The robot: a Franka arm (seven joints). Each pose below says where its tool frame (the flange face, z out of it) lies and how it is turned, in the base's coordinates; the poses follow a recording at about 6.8 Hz.
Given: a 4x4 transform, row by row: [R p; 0 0 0 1], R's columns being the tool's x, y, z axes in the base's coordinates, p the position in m. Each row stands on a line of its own.
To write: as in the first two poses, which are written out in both.
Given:
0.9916 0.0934 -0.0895 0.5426
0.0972 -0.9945 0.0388 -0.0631
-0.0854 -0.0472 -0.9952 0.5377
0 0 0 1
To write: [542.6 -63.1 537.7], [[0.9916 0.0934 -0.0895], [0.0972 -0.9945 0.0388], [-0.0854 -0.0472 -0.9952]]
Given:
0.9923 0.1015 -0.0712 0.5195
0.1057 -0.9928 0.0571 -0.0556
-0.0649 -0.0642 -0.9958 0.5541
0 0 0 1
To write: [519.5 -55.6 554.1], [[0.9923 0.1015 -0.0712], [0.1057 -0.9928 0.0571], [-0.0649 -0.0642 -0.9958]]
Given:
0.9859 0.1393 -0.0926 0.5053
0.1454 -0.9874 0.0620 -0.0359
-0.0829 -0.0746 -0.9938 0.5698
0 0 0 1
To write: [505.3 -35.9 569.8], [[0.9859 0.1393 -0.0926], [0.1454 -0.9874 0.0620], [-0.0829 -0.0746 -0.9938]]
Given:
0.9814 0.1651 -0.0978 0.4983
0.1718 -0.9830 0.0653 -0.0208
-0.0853 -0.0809 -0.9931 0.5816
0 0 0 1
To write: [498.3 -20.8 581.6], [[0.9814 0.1651 -0.0978], [0.1718 -0.9830 0.0653], [-0.0853 -0.0809 -0.9931]]
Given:
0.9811 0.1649 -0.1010 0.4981
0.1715 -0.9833 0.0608 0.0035
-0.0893 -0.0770 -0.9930 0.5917
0 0 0 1
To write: [498.1 3.5 591.7], [[0.9811 0.1649 -0.1010], [0.1715 -0.9833 0.0608], [-0.0893 -0.0770 -0.9930]]
